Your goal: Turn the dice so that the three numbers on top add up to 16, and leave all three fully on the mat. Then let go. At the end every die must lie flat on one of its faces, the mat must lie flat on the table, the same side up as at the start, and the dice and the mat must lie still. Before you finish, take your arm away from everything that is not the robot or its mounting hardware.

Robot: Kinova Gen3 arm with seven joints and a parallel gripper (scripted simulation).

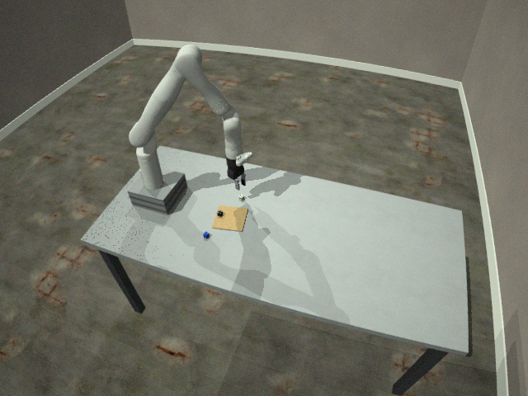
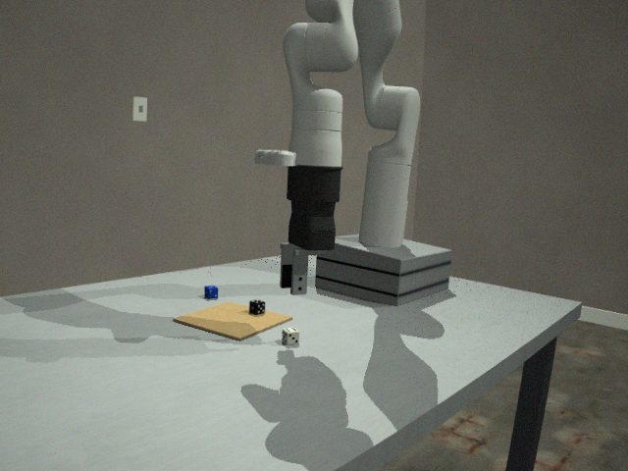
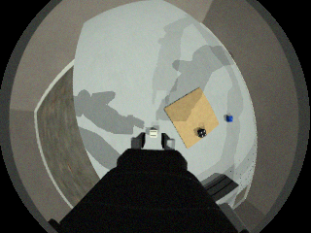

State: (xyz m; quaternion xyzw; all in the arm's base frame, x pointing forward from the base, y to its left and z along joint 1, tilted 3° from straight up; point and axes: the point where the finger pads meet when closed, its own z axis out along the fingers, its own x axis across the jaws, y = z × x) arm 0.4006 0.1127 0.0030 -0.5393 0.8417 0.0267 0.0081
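Right now the white die is 90 mm below my hand. Round my hand: tan mat (10 mm behind, 130 mm to the right, 90 mm below); then blue die (70 mm behind, 270 mm to the right, 90 mm below); then black die (60 mm behind, 130 mm to the right, 80 mm below).
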